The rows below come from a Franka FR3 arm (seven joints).
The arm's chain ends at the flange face. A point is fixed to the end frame.
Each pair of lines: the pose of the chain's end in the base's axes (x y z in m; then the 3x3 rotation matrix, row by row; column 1 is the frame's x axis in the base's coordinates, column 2 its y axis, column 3 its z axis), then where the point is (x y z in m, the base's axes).
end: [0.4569, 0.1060, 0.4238], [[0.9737, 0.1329, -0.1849], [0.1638, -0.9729, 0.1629], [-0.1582, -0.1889, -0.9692]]
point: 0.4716 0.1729 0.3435
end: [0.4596, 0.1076, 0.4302], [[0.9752, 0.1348, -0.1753], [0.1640, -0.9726, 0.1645], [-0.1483, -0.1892, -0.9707]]
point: 0.4751 0.1747 0.3502
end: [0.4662, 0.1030, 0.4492], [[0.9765, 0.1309, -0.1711], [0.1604, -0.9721, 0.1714], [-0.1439, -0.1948, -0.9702]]
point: 0.4823 0.1705 0.3696
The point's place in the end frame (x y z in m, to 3 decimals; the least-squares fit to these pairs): 0.038 -0.048 0.086
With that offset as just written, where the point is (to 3 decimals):
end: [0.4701, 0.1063, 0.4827], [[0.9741, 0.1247, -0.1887], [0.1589, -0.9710, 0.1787], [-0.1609, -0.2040, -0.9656]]
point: 0.485 0.174 0.403
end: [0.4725, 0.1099, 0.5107], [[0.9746, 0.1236, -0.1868], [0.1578, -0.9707, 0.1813], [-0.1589, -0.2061, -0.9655]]
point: 0.488 0.178 0.432
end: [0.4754, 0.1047, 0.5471], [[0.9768, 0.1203, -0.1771], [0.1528, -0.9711, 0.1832], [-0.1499, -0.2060, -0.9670]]
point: 0.492 0.173 0.468
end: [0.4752, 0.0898, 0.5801], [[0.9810, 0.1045, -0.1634], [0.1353, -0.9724, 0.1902], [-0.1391, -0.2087, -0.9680]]
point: 0.493 0.158 0.502
